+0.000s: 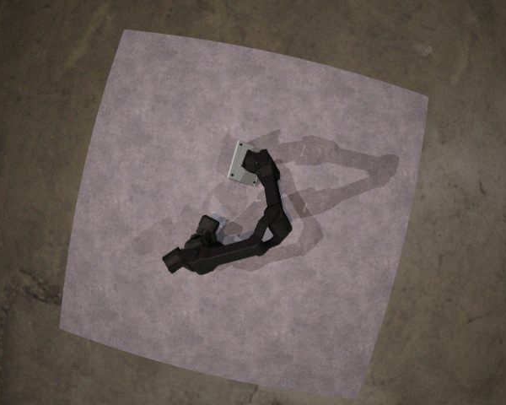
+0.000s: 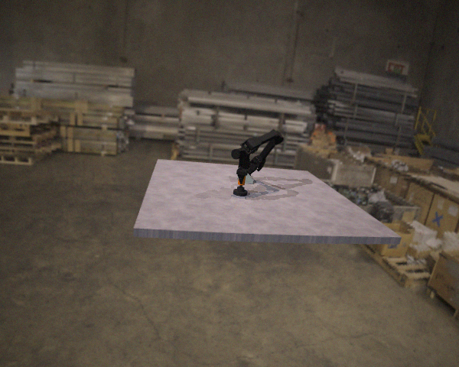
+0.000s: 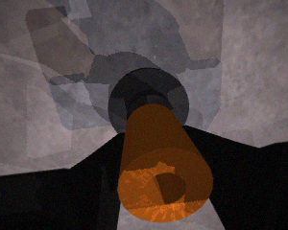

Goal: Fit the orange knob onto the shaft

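My gripper tip is 2 cm below the orange knob. Also, from my gripper tip: dark pedestal 4 cm below.
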